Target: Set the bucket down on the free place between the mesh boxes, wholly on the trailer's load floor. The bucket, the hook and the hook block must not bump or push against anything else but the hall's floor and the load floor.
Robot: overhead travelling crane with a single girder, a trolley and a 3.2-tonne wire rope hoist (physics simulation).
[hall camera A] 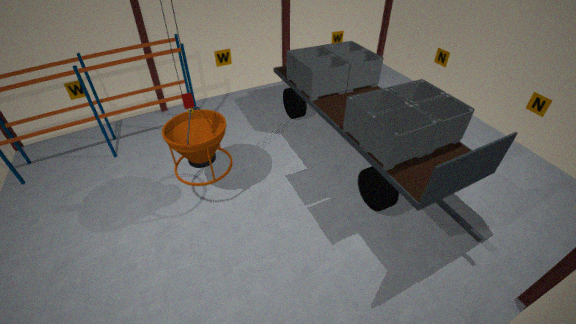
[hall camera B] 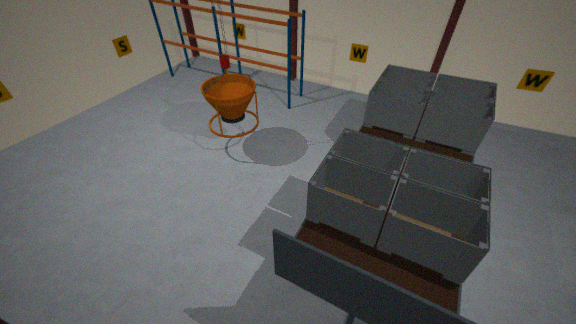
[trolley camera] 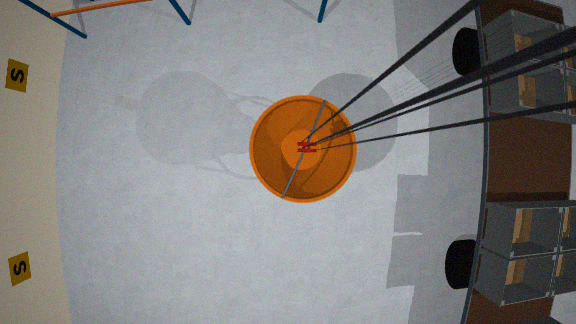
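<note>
The orange bucket (hall camera A: 196, 131) (hall camera B: 229, 95) (trolley camera: 270, 150) hangs upright above the hall floor, its shadows lying apart from its foot ring. My hook (hall camera A: 190, 110) (hall camera B: 227, 71) holds the bucket's bail, under the red hook block (hall camera A: 187, 100) (hall camera B: 224, 62) (trolley camera: 306, 147). In the trolley camera view the block hides the hook. The grey mesh boxes (hall camera A: 410, 122) (hall camera B: 345, 200) (trolley camera: 535, 230) stand in two groups on the trailer. Between them shows a brown stretch of load floor (hall camera A: 330, 109) (hall camera B: 417, 143) (trolley camera: 527, 160), well to the right of the bucket in the trolley camera view.
A rack with blue posts (hall camera A: 95, 112) (hall camera B: 289, 65) (trolley camera: 180, 11) and orange beams stands near the bucket, by the W wall. The trailer's side edge (hall camera A: 345, 132) (trolley camera: 485, 150) and wheels (hall camera A: 378, 189) (trolley camera: 461, 264) face the bucket. A grey end board (hall camera A: 470, 167) (hall camera B: 350, 280) rises at the drawbar end.
</note>
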